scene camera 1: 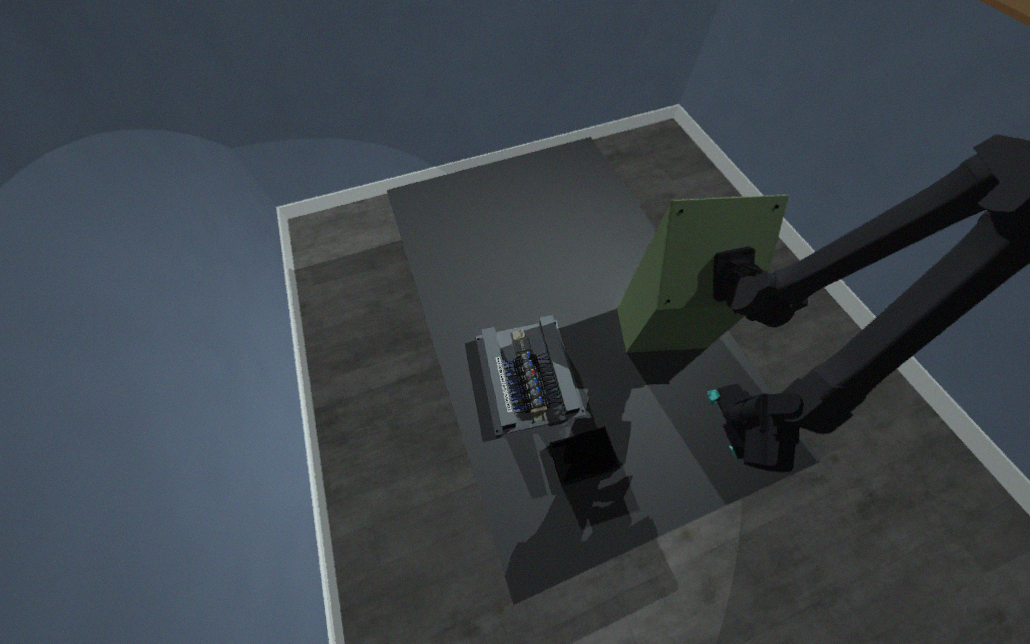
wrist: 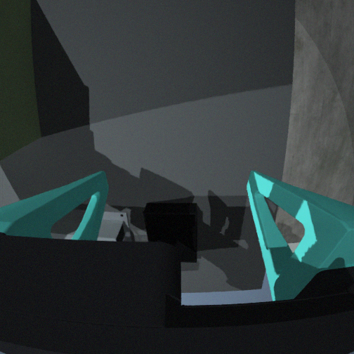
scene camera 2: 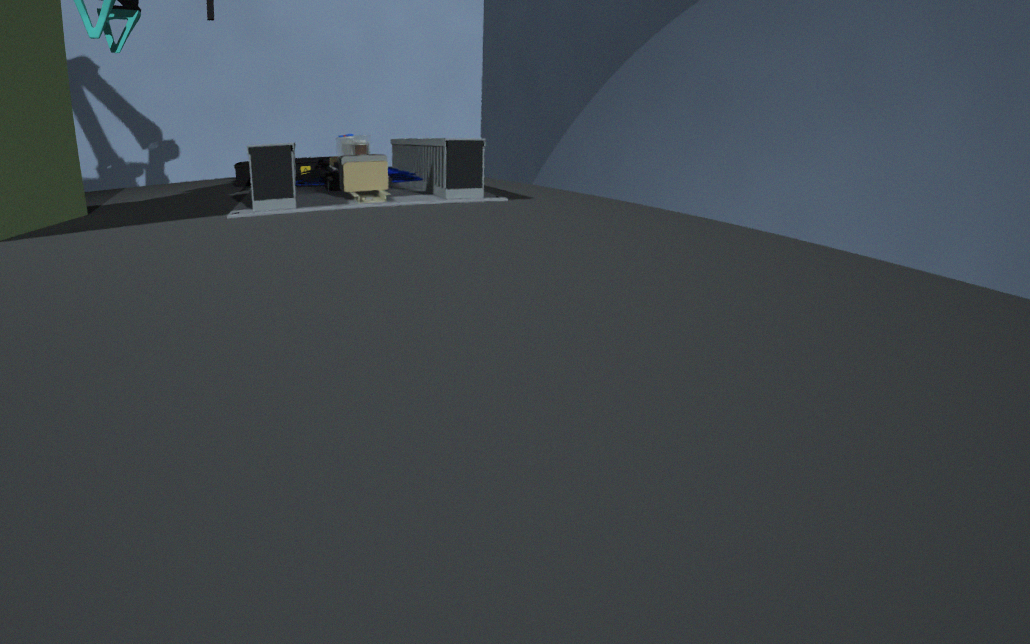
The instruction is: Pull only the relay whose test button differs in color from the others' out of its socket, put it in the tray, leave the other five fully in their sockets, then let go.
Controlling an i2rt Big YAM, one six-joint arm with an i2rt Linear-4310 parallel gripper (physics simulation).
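Where they show: gripper, fingertip midpoint: (scene camera 1: pixel 722 424) (scene camera 2: pixel 105 46); arm's base, link origin: (scene camera 1: pixel 731 273).
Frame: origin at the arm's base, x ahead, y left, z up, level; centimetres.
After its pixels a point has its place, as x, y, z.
A grey panel (scene camera 1: pixel 563 368) (scene camera 2: pixel 319 205) {45.0, -9.5, -35.1} (wrist: pixel 116 219) carries a row of clear relays between two ducts. In scene camera 1, one relay (scene camera 1: pixel 532 372) {48.4, 7.2, -28.5} has a red button, near the middle of the row. The other relays (scene camera 1: pixel 537 390) {48.0, 12.7, -28.5} show blue buttons, and all appear seated, though details are small. The black tray (scene camera 1: pixel 584 455) {37.8, 31.0, -35.1} (wrist: pixel 171 232) lies near the panel's end and looks empty. My gripper (scene camera 1: pixel 723 422) {10.0, 31.9, -11.7} (scene camera 2: pixel 104 42) {10.0, 31.9, -11.7} (wrist: pixel 177 178) is open and empty, high up and to the right of the tray in scene camera 1. The relays are not distinguishable in the wrist view.
A tall green block (scene camera 1: pixel 717 254) {4.5, -3.0, 4.4} (scene camera 2: pixel 30 121) {16.4, -4.7, -25.1} stands to the right of the panel in scene camera 1, with an arm part in front of it. Tan end pieces (scene camera 1: pixel 538 409) (scene camera 2: pixel 366 174), wires and raised ducts (scene camera 2: pixel 463 164) {59.1, -9.3, -31.7} flank the relays.
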